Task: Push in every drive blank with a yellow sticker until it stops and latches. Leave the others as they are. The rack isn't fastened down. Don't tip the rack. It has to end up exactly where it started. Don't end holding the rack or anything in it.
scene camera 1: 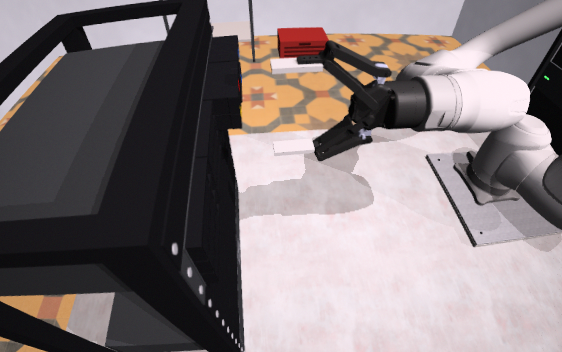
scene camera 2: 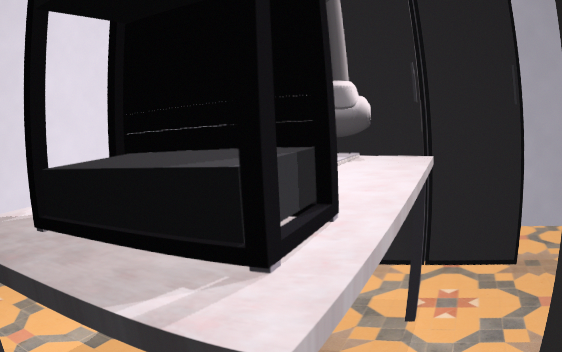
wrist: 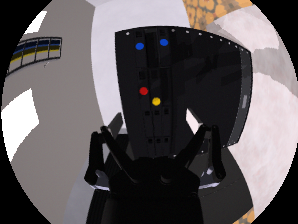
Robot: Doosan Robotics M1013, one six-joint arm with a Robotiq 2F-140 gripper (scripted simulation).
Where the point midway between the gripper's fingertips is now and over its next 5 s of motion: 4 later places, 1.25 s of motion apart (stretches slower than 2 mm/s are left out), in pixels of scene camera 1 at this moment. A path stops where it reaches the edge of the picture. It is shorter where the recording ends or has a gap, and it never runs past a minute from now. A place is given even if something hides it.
My gripper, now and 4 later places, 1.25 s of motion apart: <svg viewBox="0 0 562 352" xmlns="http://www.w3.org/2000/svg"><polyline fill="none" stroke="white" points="272,112 262,77 249,75 269,97 245,99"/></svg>
